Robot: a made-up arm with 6 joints. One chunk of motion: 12 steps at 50 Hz.
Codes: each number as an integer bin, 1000 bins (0 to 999) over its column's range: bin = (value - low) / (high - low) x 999, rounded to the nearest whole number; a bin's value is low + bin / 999 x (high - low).
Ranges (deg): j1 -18..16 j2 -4..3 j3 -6..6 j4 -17..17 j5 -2..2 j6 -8..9
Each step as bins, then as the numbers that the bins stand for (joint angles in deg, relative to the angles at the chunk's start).
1 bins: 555 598 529 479 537 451
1 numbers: 0.89 0.19 0.35 -0.70 0.15 -0.33
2 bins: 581 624 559 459 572 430
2 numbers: 1.77 0.37 0.71 -1.38 0.29 -0.68
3 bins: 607 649 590 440 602 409
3 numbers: 2.66 0.55 1.09 -2.03 0.41 -1.04
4 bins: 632 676 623 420 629 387
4 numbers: 3.51 0.74 1.48 -2.71 0.52 -1.41
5 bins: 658 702 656 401 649 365
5 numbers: 4.39 0.92 1.88 -3.35 0.60 -1.79
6 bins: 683 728 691 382 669 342
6 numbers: 5.25 1.10 2.30 -4.00 0.68 -2.18
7 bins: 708 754 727 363 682 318
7 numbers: 6.10 1.28 2.73 -4.65 0.73 -2.59
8 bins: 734 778 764 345 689 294
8 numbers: 6.98 1.45 3.18 -5.26 0.76 -3.00
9 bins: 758 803 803 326 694 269
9 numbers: 7.80 1.63 3.65 -5.90 0.78 -3.42
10 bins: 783 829 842 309 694 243
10 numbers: 8.65 1.81 4.11 -6.48 0.78 -3.86
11 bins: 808 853 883 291 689 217
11 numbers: 9.50 1.98 4.61 -7.10 0.76 -4.31
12 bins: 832 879 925 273 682 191
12 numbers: 10.32 2.16 5.11 -7.71 0.73 -4.75
